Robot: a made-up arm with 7 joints. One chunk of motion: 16 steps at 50 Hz.
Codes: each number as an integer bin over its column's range. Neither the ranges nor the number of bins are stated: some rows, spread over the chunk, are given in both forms.
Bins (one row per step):
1: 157 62 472 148 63 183 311
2: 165 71 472 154 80 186 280
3: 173 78 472 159 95 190 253
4: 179 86 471 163 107 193 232
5: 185 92 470 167 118 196 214
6: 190 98 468 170 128 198 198
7: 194 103 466 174 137 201 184
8: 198 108 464 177 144 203 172
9: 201 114 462 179 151 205 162
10: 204 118 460 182 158 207 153
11: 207 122 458 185 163 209 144
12: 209 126 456 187 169 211 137
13: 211 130 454 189 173 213 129
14: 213 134 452 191 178 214 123
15: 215 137 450 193 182 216 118
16: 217 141 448 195 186 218 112
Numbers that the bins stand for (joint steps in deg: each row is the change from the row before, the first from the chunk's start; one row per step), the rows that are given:
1: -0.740 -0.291 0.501 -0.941 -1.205 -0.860 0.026
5: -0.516 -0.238 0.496 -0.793 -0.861 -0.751 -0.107
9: -0.387 -0.199 0.475 -0.699 -0.654 -0.675 -0.178
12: -0.323 -0.178 0.460 -0.636 -0.542 -0.624 -0.212
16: -0.259 -0.152 0.440 -0.574 -0.435 -0.566 -0.247
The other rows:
2: -0.676 -0.275 0.501 -0.895 -1.099 -0.835 -0.016
3: -0.612 -0.263 0.501 -0.855 -1.005 -0.801 -0.053
4: -0.564 -0.249 0.498 -0.824 -0.930 -0.776 -0.082
6: -0.476 -0.227 0.491 -0.769 -0.798 -0.734 -0.129
7: -0.443 -0.219 0.486 -0.738 -0.742 -0.709 -0.148
8: -0.411 -0.210 0.480 -0.714 -0.698 -0.692 -0.164
10: -0.363 -0.192 0.470 -0.675 -0.611 -0.658 -0.190
11: -0.339 -0.185 0.465 -0.652 -0.579 -0.641 -0.203
13: -0.307 -0.171 0.455 -0.621 -0.517 -0.608 -0.223
14: -0.291 -0.164 0.450 -0.605 -0.485 -0.599 -0.232
15: -0.275 -0.159 0.445 -0.589 -0.460 -0.582 -0.238

